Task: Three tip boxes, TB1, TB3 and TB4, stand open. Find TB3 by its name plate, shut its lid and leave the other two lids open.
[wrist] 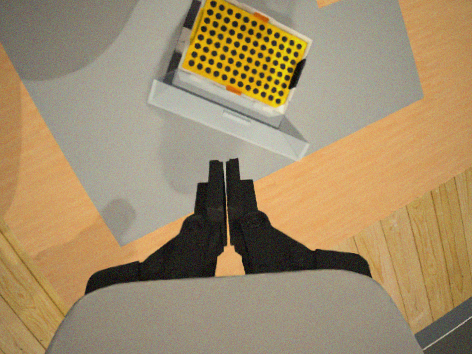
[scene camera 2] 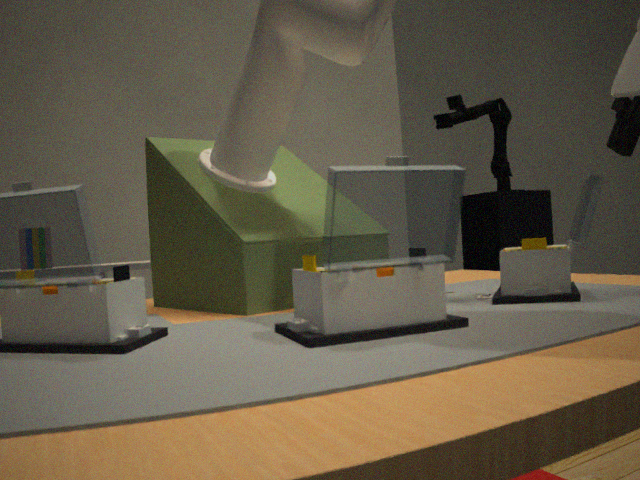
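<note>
TB3, a white tip box with a yellow rack, stands at the right in scene camera 2 and at the top centre in the wrist view. Its clear lid is open, standing steeply and leaning outward. Its name plate does not show in the wrist view. My gripper is shut and empty, above and outside the open lid, apart from it. Two other tip boxes, one in the middle and one at the left, have raised lids; their name plates are not readable.
The grey mat lies on the wooden table. A green wedge-shaped base carries my arm behind the boxes. A black arm on a black block stands behind TB3.
</note>
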